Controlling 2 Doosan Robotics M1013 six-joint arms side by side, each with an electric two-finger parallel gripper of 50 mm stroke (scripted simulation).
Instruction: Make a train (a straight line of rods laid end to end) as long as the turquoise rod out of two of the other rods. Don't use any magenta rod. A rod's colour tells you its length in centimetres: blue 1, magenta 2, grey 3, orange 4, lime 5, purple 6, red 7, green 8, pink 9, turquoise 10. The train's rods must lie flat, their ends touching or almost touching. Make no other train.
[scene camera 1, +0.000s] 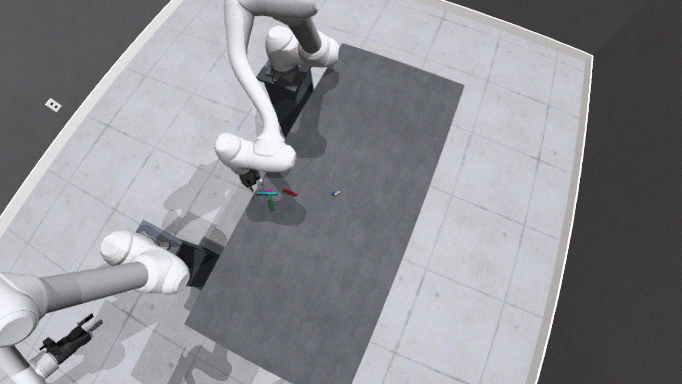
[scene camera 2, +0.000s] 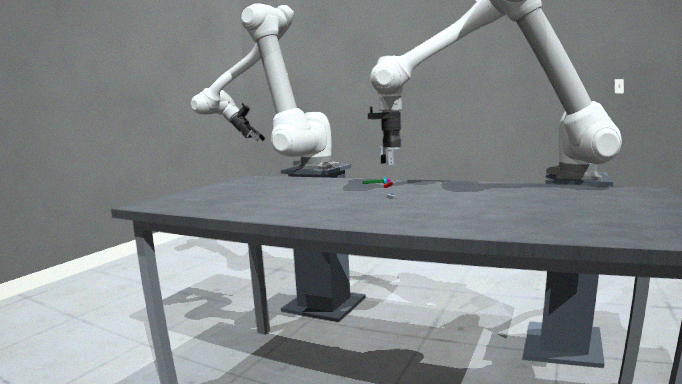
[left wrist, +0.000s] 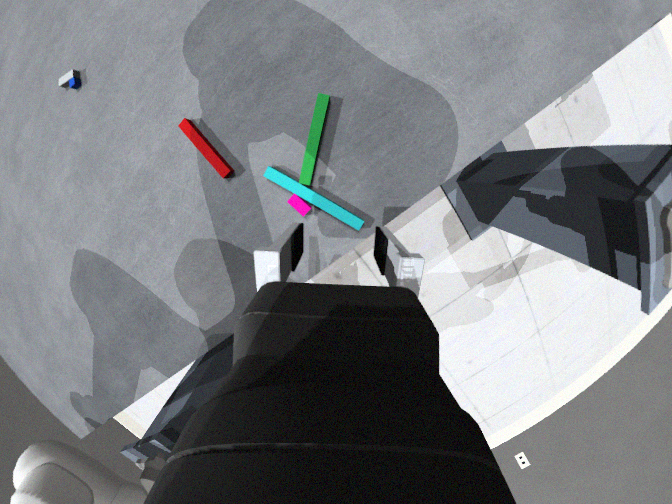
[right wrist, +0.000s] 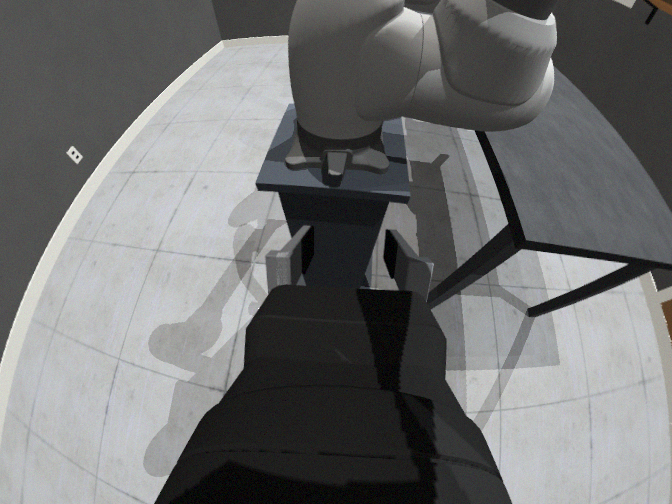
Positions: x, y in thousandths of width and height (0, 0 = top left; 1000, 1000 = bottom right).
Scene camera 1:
my right gripper: 143, 829
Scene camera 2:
my left gripper: 567, 428
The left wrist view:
my left gripper: 505, 475
red rod: 279, 251
green rod: 480, 205
turquoise rod: 404, 344
arm pedestal: 859, 400
arm pedestal: 295, 765
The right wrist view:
my right gripper: 520, 481
arm pedestal: 514, 455
